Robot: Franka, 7 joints.
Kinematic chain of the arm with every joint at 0, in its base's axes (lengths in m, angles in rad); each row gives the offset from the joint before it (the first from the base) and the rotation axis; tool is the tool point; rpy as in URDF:
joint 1: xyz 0 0 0.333 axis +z
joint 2: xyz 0 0 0 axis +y
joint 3: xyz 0 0 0.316 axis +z
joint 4: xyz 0.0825 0 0 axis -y
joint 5: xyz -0.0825 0 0.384 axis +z
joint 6: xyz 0 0 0 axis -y
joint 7: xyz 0.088 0 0 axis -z
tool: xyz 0 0 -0.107 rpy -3.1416 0 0
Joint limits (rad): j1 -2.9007..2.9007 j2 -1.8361..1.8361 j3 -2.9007..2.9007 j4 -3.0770..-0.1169 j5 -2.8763..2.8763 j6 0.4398..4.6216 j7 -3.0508..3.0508
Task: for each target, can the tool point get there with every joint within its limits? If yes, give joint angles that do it. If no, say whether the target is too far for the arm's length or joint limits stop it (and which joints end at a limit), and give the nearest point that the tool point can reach.
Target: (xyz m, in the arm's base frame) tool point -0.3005 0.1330 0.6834
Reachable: yes | joints -2.1189 -0.8942 -0.5969 -1.8961 -0.8177 0.7969 -1.9764
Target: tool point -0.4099 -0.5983 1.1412
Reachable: no: too far | nearest point -0.3238 -0.4727 0.9715 | short by 0.228 m
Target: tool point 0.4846 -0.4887 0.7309
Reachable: yes | joints 1.6720 -1.3733 -1.0012 -1.0888 0.2182 2.2269 0.0128
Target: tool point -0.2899 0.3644 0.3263
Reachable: yes | joints 1.0344 0.4037 1.4909 -2.2860 1.8804 3.5811 -2.5283
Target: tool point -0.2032 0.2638 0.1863
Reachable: yes | joints -2.3498 -0.2328 -1.5978 -2.8424 1.2385 3.0049 -0.8169
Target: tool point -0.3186 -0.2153 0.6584
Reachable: yes | joints -0.1564 0.6516 -2.4287 -2.4988 0.6222 3.7117 -1.8727
